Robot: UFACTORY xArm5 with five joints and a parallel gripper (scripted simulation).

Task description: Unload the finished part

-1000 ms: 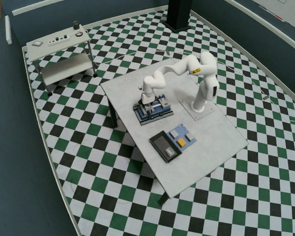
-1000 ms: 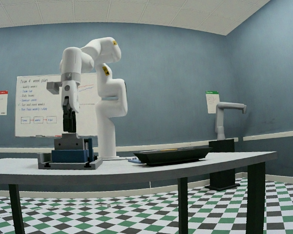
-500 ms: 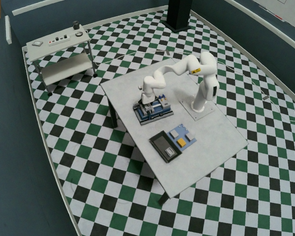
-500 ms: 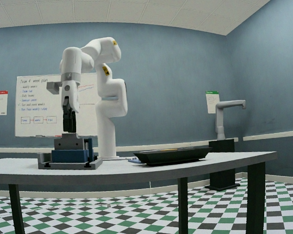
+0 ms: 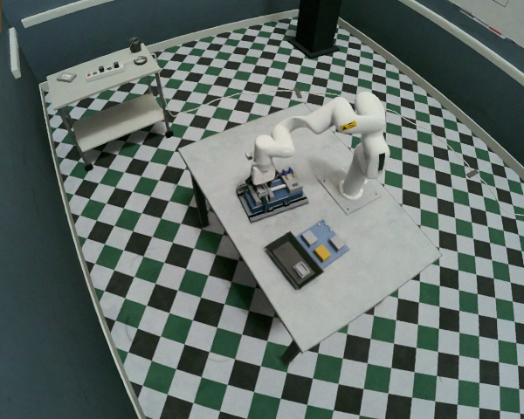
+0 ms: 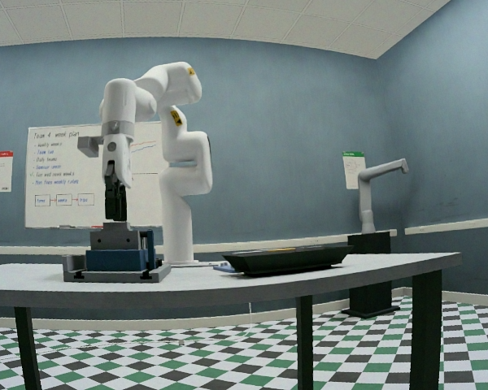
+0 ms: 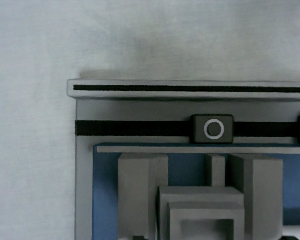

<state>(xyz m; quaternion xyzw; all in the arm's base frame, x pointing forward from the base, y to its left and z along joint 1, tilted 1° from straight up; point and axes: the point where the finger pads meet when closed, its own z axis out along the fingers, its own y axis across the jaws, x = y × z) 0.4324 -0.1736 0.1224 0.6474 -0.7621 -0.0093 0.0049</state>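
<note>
My hand is 4 cm above the finished part.
</note>
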